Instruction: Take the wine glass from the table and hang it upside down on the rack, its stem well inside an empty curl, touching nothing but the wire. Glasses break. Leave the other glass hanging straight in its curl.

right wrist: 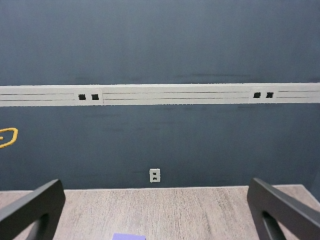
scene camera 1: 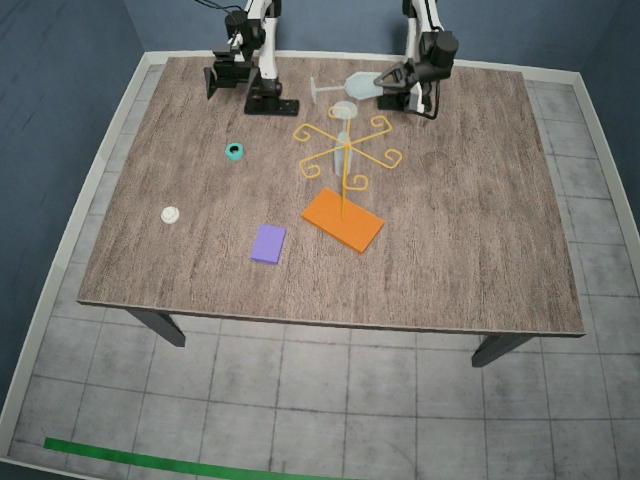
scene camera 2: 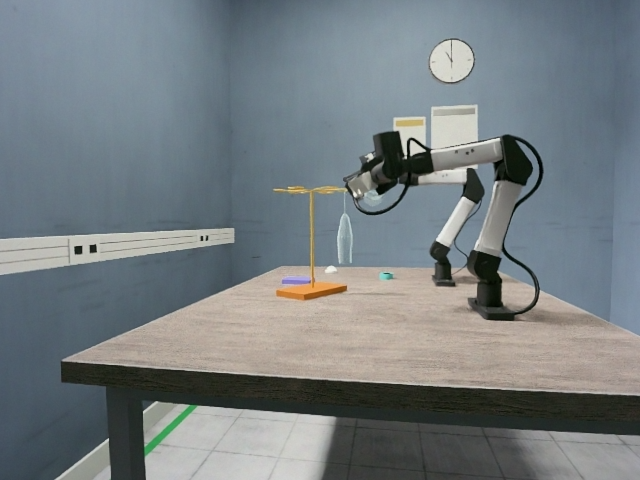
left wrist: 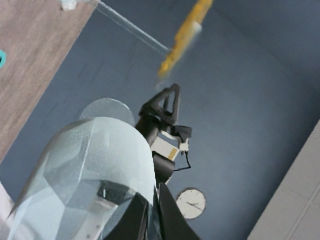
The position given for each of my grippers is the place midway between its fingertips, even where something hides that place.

Observation:
I see my left gripper (scene camera 1: 373, 84), my right gripper (scene camera 1: 227, 98) and a yellow wire rack (scene camera 1: 356, 228).
The yellow wire rack also shows in scene camera 2 (scene camera 2: 314, 290). My left gripper is seen too in scene camera 2 (scene camera 2: 368, 181) and in the left wrist view (left wrist: 153, 192). My right gripper is seen too in the right wrist view (right wrist: 156, 188) and in the left wrist view (left wrist: 173, 87).

